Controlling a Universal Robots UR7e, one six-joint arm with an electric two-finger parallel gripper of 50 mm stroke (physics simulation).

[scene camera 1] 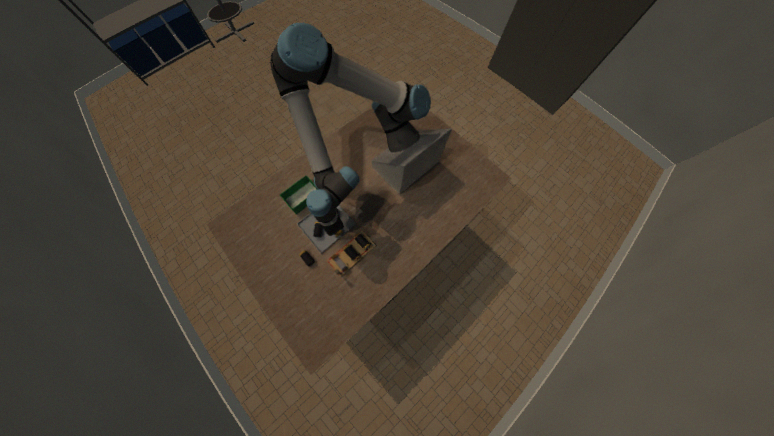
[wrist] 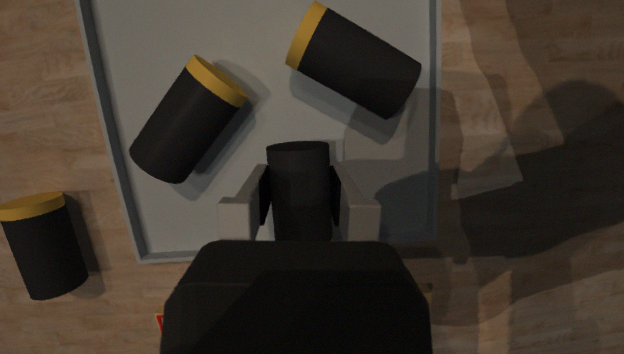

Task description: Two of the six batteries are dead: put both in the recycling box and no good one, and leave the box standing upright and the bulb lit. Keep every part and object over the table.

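Frame: origin at the arm's base, x ahead, y left, z up, level; millimetres.
Where they show: gripper, fingertip midpoint: [wrist: 300, 183]; arm's base, link origin: [scene camera 1: 404, 143].
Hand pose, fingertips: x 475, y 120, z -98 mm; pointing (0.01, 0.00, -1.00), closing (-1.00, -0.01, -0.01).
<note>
Things, the pixels of their top centre, and the offset from my fingertips. "spot": a spot on its surface instead. Level surfaces: height alone.
- black battery, top centre: [wrist: 300, 209] 1 mm back, 8 mm left, 20 mm up
- grey tray, top centre: [wrist: 268, 112] [scene camera 1: 326, 223] 19 mm ahead, 39 mm right, 8 mm down
- orange board, surface spot: [scene camera 1: 331, 262] spot: 91 mm ahead, 122 mm left, 10 mm down
- green box, top centre: [scene camera 1: 299, 192] 40 mm ahead, 219 mm right, 40 mm up
- wooden table top, surface height: 20 mm down
My gripper [scene camera 1: 335, 229] [wrist: 300, 183] is shut on a black battery [wrist: 301, 175] over the near part of the grey tray [scene camera 1: 323, 246] [wrist: 116, 170]. Two batteries with yellow ends lie apart in the tray: one on the left [scene camera 1: 317, 230] [wrist: 187, 122] and one on the right [wrist: 357, 62]. Another battery [scene camera 1: 307, 258] [wrist: 46, 250] lies outside the tray. Two more batteries [scene camera 1: 352, 252] [scene camera 1: 362, 241] sit in the orange board [scene camera 1: 331, 262]; the slot at its left end looks empty. The green box [scene camera 1: 289, 203], likely the recycling box, stands upright, partly hidden by the arm. I cannot tell whether the bulb is lit.
The green box stands against the far-left side of the tray, and the board lies close to its near side. The arm's wedge-shaped grey base [scene camera 1: 419, 165] stands at the back right of the wooden table top [scene camera 1: 259, 254]. Arm shadows darken the right side of the wrist view.
</note>
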